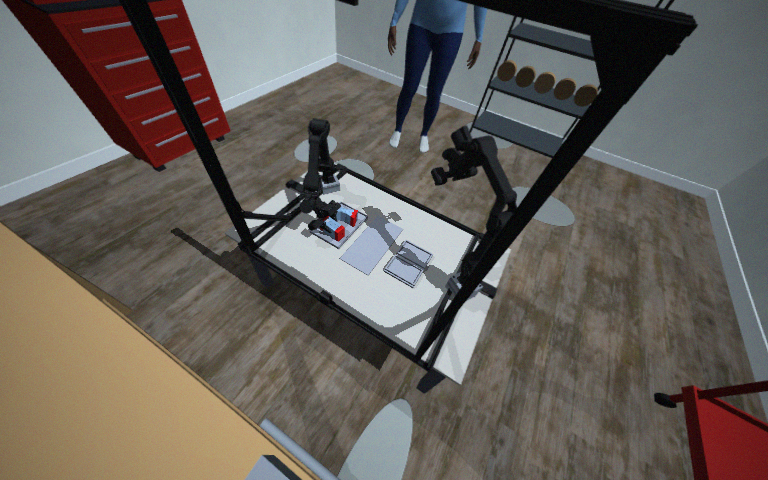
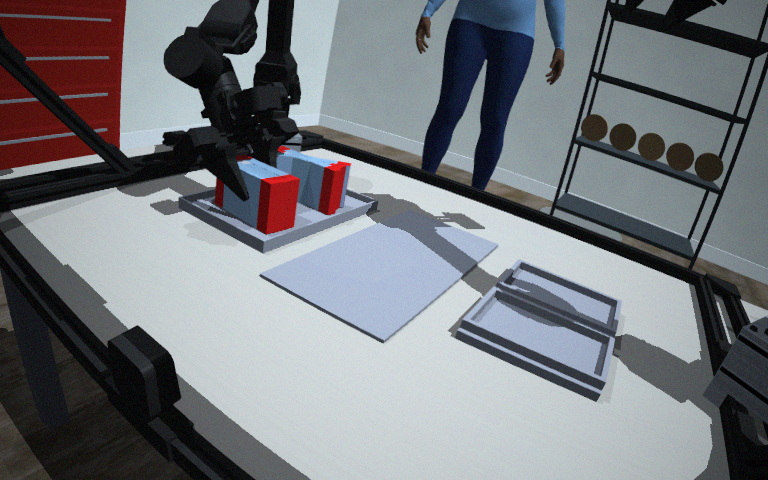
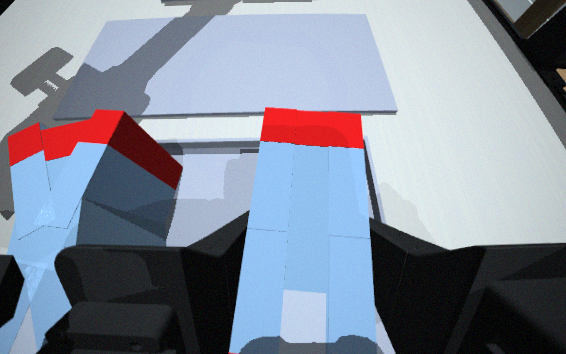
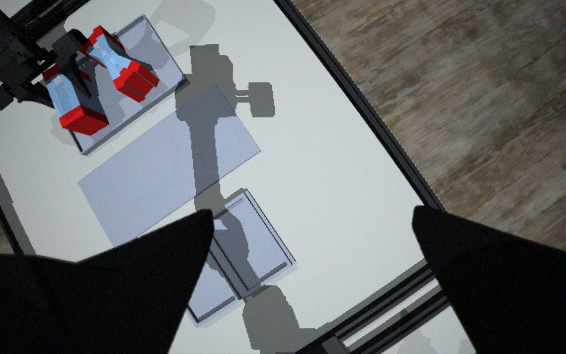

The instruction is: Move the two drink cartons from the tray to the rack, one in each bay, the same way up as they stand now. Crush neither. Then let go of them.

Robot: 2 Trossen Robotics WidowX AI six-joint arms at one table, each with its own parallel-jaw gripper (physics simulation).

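Frame: origin at the left arm's base, x left, y back, z up, level; centimetres.
Seen in the pictures: left gripper, fingertip midpoint: (image 1: 334,229) (image 2: 261,196) (image 3: 300,216) (image 4: 79,105); right gripper, fingertip midpoint: (image 1: 444,182) (image 2: 645,20) (image 4: 312,218); left arm's base, link origin: (image 1: 328,179).
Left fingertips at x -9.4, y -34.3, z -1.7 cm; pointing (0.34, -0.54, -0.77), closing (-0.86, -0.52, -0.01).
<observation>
Pixels of each thing's top centre, then the offset from my left fingertips to it. Level surfaces: height alone.
- grey tray, top centre: (image 3: 195,253) (image 2: 283,198) (image 4: 110,82) (image 1: 339,222) dy +5.2, dx +4.7, dz -2.2 cm
- nearer carton, top centre: (image 3: 308,233) (image 2: 256,167) (image 4: 62,93) (image 1: 331,223) dy +1.2, dx -0.7, dz +3.6 cm
- two-bay rack, top centre: (image 2: 555,309) (image 4: 219,261) (image 1: 409,260) dy -29.5, dx +26.6, dz -1.8 cm
- flat grey mat, surface height: dz -3.4 cm
Two light-blue drink cartons with red ends lie in the grey tray (image 1: 326,241) (image 2: 287,239) (image 3: 204,182) at the table's left. My left gripper (image 1: 329,225) (image 2: 251,177) (image 3: 300,216) is down over the nearer carton (image 1: 333,230) (image 2: 260,195) (image 3: 310,197), with a finger against each long side. The other carton (image 1: 348,215) (image 2: 315,183) (image 3: 130,175) (image 4: 130,75) lies beside it, untouched. The two-bay rack (image 1: 416,248) (image 2: 525,352) (image 4: 264,239) lies empty at the right. My right gripper (image 1: 436,176) (image 4: 312,218) is open and empty, high above the rack.
A flat grey mat (image 1: 368,248) (image 2: 382,276) (image 3: 264,63) (image 4: 148,175) lies between the tray and the rack. A person (image 1: 430,48) (image 2: 487,71) stands beyond the table's far edge. A black frame post (image 1: 539,190) crosses the right side.
</observation>
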